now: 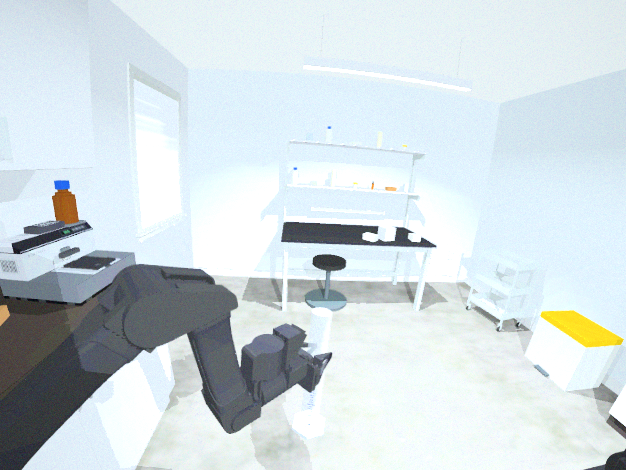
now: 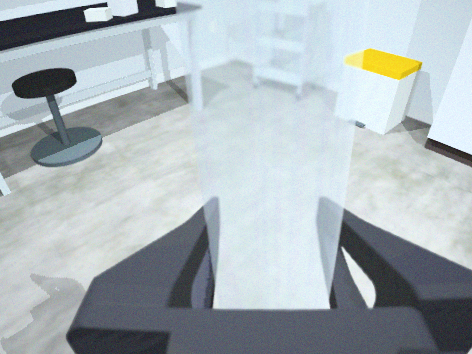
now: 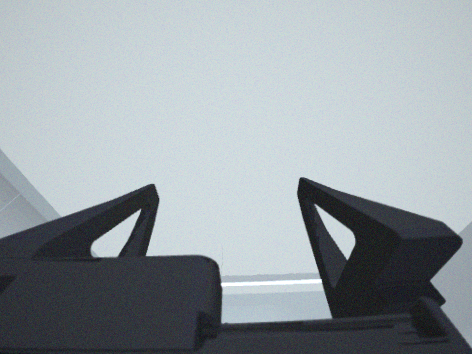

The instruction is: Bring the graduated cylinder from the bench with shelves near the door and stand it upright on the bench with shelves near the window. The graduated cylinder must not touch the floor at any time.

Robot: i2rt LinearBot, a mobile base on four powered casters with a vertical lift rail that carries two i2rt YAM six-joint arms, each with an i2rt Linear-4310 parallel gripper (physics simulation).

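Frame: origin at the left arm's base, x ahead, y left, z up, level; metres.
Where they show: left gripper, fingertip midpoint: (image 1: 324,350) (image 2: 268,208); right gripper, fingertip midpoint: (image 3: 227,188).
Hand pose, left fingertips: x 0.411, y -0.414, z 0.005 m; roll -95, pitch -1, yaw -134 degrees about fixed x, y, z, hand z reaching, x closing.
Observation:
Each offset is from my left fingertips to the top centre of the thing. "spot": to the spot under its first point. Level surfaces: height alone.
The clear graduated cylinder @[0.025 m back, 0.020 m left, 0.113 m up] (image 1: 320,327) (image 2: 275,165) is held nearly upright, its hexagonal foot hanging in the air above the floor. My left gripper (image 1: 319,365) (image 2: 268,208) is shut on its tube. My right gripper (image 3: 227,188) is open and empty, with the ceiling behind it. A bench with shelves (image 1: 323,247) stands across the room, beyond the cylinder, with a black top @[0.234 m down] (image 1: 323,233), two shelves of bottles and jars above it, and some white items at the right of its top. A window (image 1: 156,161) is in the left wall.
A black stool (image 1: 328,262) (image 2: 45,83) stands before the bench. A white cart (image 1: 498,284) and a white bin with a yellow lid (image 1: 581,327) (image 2: 390,63) are at the right. A dark counter @[0.086 m down] (image 1: 45,344) with a grey and white instrument (image 1: 42,285) and a brown bottle @[spot: 0.478 m ahead, 1.074 m left, 0.220 m up] (image 1: 65,206) is close at the left.

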